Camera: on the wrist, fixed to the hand. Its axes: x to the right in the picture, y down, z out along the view.
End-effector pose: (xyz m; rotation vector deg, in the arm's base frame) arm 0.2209 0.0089 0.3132 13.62 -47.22 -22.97
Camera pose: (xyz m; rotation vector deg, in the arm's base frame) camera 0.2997 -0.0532 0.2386 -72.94 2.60 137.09
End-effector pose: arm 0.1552 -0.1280 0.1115 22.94 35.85 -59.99
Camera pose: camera 0.0785 -0.1122 0.0140 37.05 -8.73 121.95
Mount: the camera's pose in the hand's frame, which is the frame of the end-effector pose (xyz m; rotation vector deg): 0.0257 -0.0626 -0.1052 16.51 -19.29 -174.13
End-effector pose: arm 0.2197 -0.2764 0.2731 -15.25 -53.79 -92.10
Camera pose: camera 0.1892 -0.3690 0.1947 -47.87 32.80 71.21
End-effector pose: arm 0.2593 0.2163 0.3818 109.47 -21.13 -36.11
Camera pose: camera 0.3394 0.3075 0.3516 -29.96 -104.92 89.39
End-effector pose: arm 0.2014 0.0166 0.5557 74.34 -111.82 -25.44
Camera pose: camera 0.3134 -0.0217 0.5960 -120.12 -63.71 54.34
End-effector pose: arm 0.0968 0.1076 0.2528 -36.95 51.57 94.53
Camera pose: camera 0.1469 0.0423 0.1586 -31.95 -31.04 -64.65
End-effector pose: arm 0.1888 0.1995 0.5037 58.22 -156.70 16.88
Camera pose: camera 0.2242 0.1642 0.6184 -167.68 -54.03 8.91
